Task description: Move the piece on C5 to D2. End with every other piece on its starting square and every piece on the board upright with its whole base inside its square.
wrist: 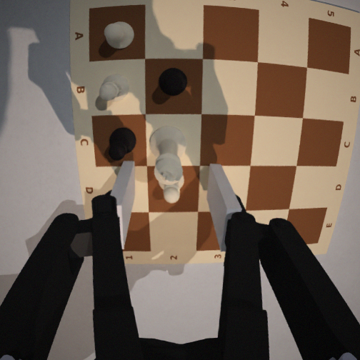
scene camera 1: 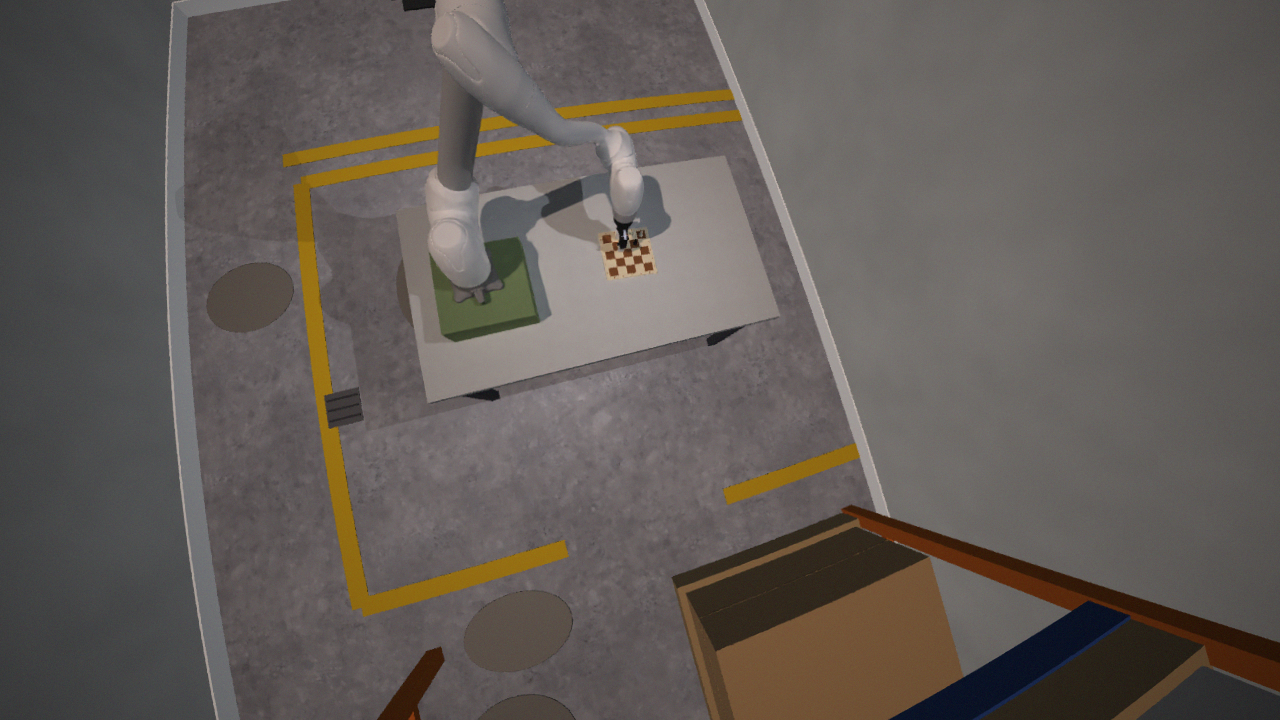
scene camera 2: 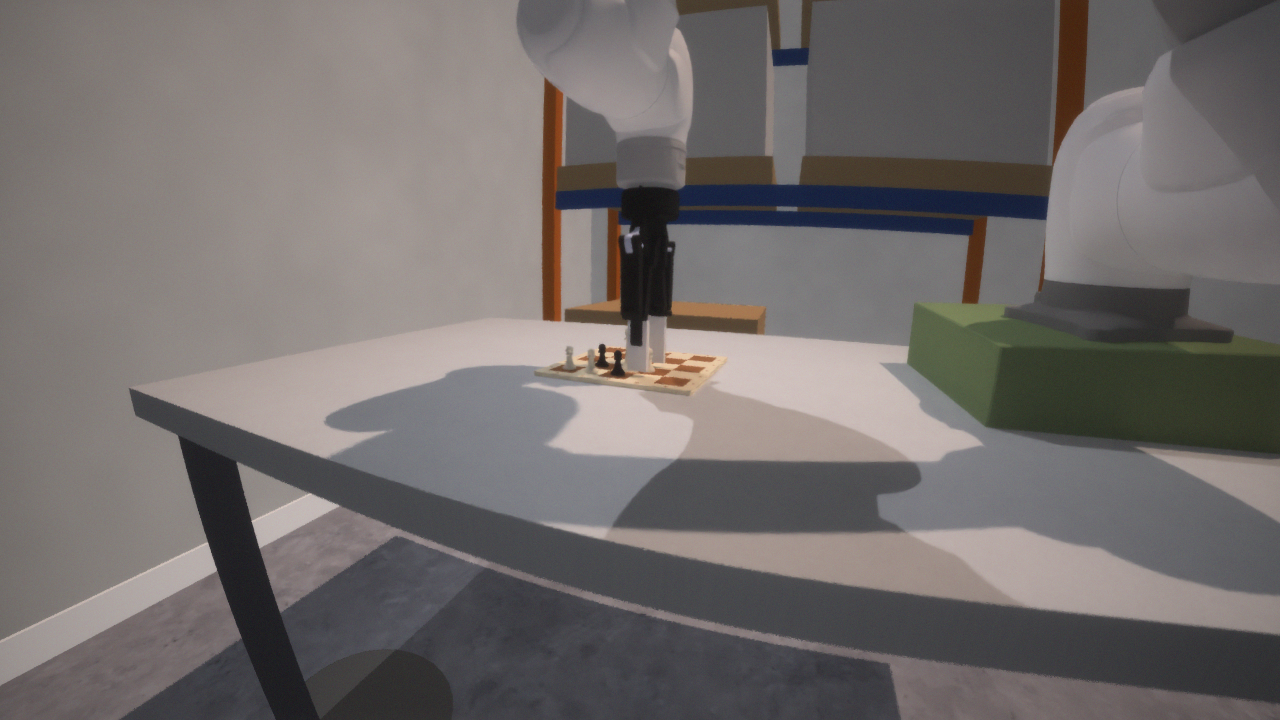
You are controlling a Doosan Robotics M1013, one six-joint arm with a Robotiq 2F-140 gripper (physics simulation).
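Pixels of known places: gripper, between the fingertips: (scene camera 1: 619, 244) (scene camera 2: 647, 366); arm's base, origin of its link: (scene camera 1: 473, 275) (scene camera 2: 1104, 327).
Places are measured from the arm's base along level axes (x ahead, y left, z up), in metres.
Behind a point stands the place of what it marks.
The chessboard (scene camera 1: 637, 265) {x 0.632, y -0.143, z -0.100 m} (scene camera 2: 707, 361) {x 0.516, y -0.116, z -0.100 m} (wrist: 81, 165) lies on the table. My gripper (scene camera 1: 623, 243) {x 0.595, y -0.030, z -0.093 m} (scene camera 2: 648, 362) {x 0.595, y -0.030, z -0.093 m} (wrist: 171, 179) is partly open, low over D2, its fingers apart on either side. In the wrist view a small white piece (wrist: 171, 194) stands on D2 between them, touching neither; its base is mostly hidden by the head of a tall white piece (wrist: 167, 142) based on C2. C5 (wrist: 320, 142) is bare. White pieces stand on A1 (wrist: 119, 35) and B1 (wrist: 114, 89), black ones on B2 (wrist: 173, 81) and C1 (wrist: 123, 140), all upright.
The left finger is close to the black piece on C1, and the tall C2 piece stands just beyond the gap between the fingers. The arm's green base block (scene camera 1: 492, 317) {x 0.014, y -0.185, z 0.009 m} (scene camera 2: 1092, 385) {x 0.109, y 0.120, z -0.051 m} stands on the same table (scene camera 1: 590, 331) {x 0.338, y -0.340, z -0.106 m} (scene camera 2: 447, 429) {x 0.736, y 0.223, z -0.106 m}.
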